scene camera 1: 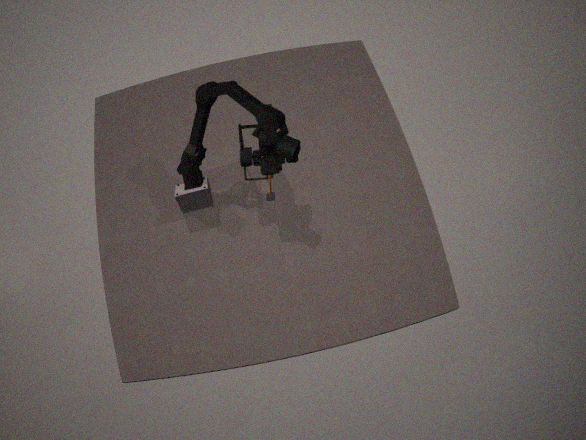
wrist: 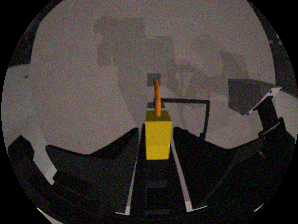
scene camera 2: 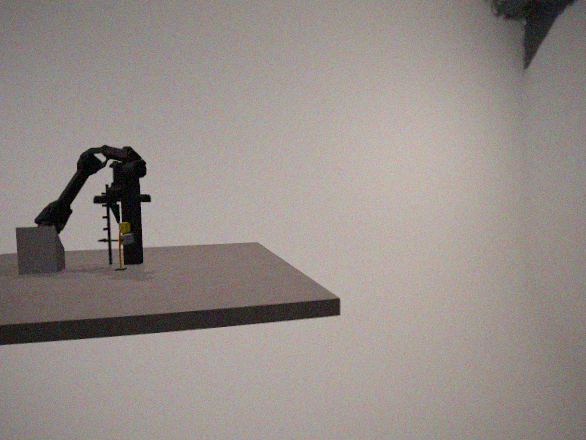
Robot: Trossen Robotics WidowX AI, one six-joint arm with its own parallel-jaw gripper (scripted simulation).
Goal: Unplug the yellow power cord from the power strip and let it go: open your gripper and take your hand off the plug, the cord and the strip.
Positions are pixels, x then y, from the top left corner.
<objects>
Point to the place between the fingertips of my gripper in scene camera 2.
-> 123, 223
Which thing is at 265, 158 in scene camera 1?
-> My gripper.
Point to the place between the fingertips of my gripper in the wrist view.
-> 156, 131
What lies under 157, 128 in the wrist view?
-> A yellow plug.
</objects>
